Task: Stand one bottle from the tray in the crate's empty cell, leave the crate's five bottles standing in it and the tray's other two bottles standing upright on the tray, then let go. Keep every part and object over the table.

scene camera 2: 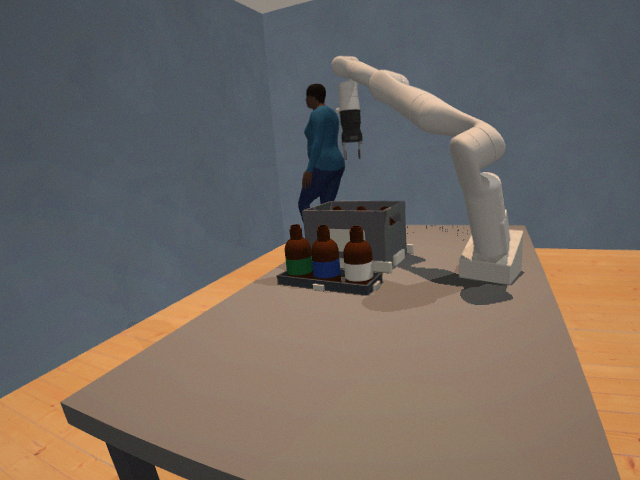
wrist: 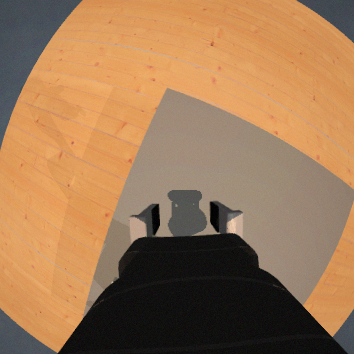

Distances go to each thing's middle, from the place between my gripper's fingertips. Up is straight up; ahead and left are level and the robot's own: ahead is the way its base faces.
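Labels:
Picture the blue-label bottle (scene camera 2: pixel 325 254): my hand is a good way above it, a long way to the right of it and a good bit past it.

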